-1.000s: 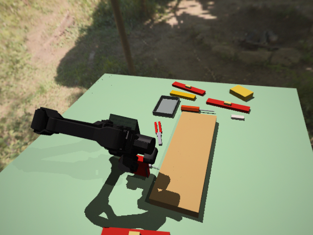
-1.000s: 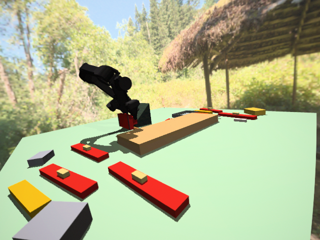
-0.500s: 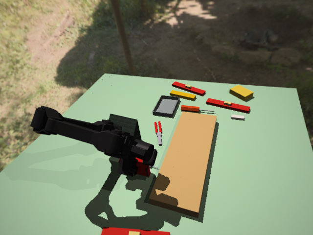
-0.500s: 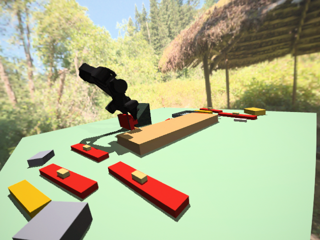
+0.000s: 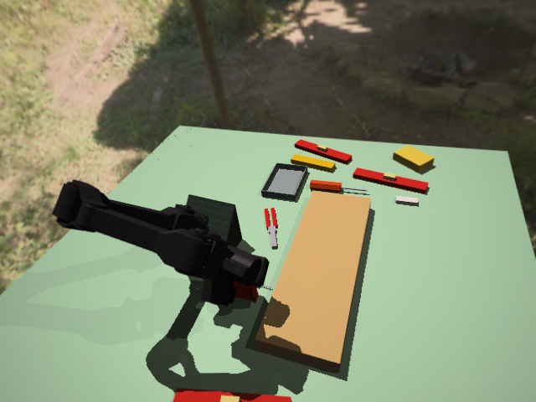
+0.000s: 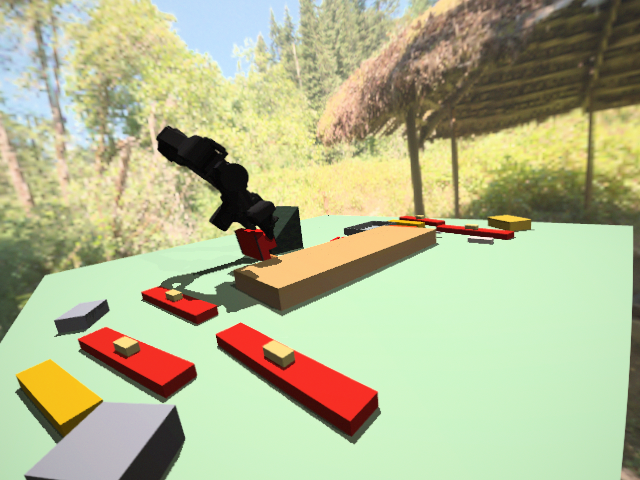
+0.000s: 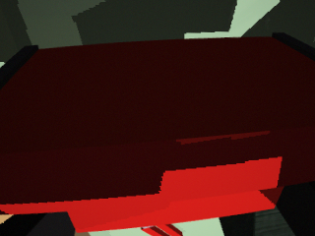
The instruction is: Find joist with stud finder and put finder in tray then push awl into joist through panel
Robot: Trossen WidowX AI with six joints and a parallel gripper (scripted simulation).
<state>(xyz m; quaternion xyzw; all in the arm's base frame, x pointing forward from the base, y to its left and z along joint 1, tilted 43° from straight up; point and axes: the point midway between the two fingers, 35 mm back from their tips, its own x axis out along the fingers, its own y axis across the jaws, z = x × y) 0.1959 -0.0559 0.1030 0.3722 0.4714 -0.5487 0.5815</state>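
The red stud finder lies 2 cm ahead of my gripper tip and 1 cm below it. The rest, counted from my gripper tip: tray (8 cm behind, 44 cm to the left, 6 cm below); awl (2 cm ahead, 3 cm to the left, 7 cm below); grey block (7 cm ahead, 40 cm to the right, 6 cm below).
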